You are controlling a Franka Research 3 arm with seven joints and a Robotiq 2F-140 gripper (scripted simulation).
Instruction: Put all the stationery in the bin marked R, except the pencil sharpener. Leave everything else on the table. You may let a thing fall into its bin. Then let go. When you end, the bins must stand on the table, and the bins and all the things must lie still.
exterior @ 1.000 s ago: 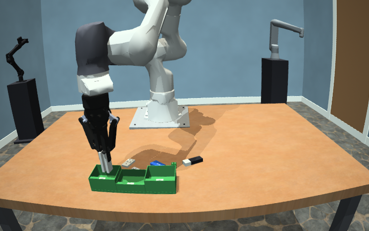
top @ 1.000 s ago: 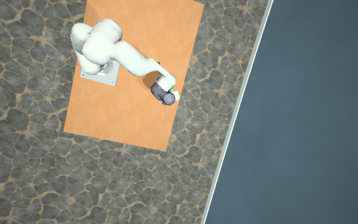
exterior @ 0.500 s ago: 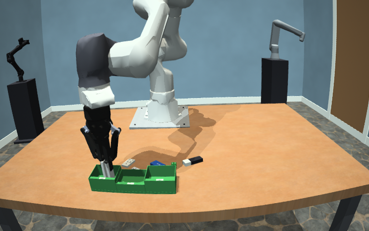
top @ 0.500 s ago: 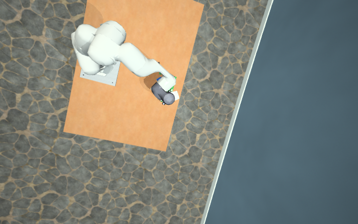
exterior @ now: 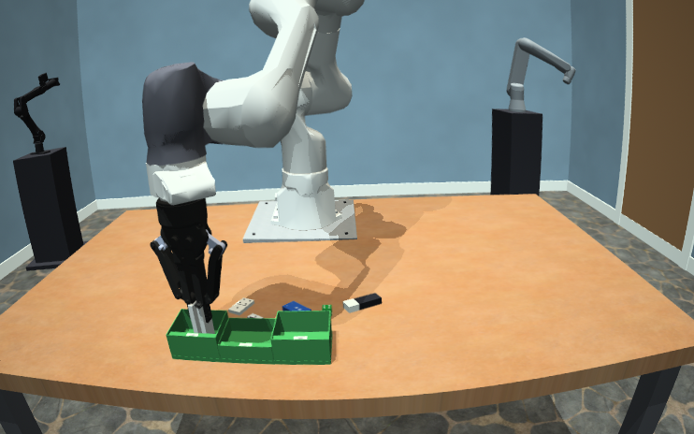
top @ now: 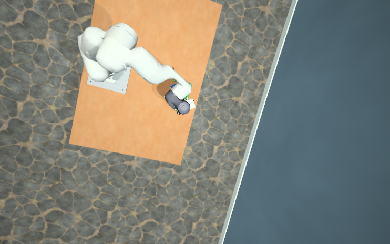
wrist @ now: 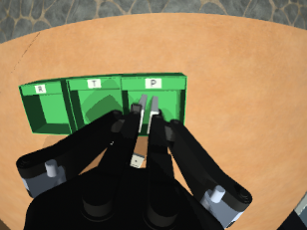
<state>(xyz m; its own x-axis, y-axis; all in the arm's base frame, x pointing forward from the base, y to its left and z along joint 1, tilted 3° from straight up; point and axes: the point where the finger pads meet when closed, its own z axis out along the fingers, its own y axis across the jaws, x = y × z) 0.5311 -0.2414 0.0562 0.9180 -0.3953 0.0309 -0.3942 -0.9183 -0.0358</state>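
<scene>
My hand is 70 mm to the right of the green bin row, 30 mm above it and 20 mm short of it. Round my hand: white domino 120 mm behind, 60 mm to the left, 40 mm below; blue flat item 150 mm to the left, 80 mm behind, 40 mm below; white piece 90 mm to the left, 60 mm behind, 40 mm below.
</scene>
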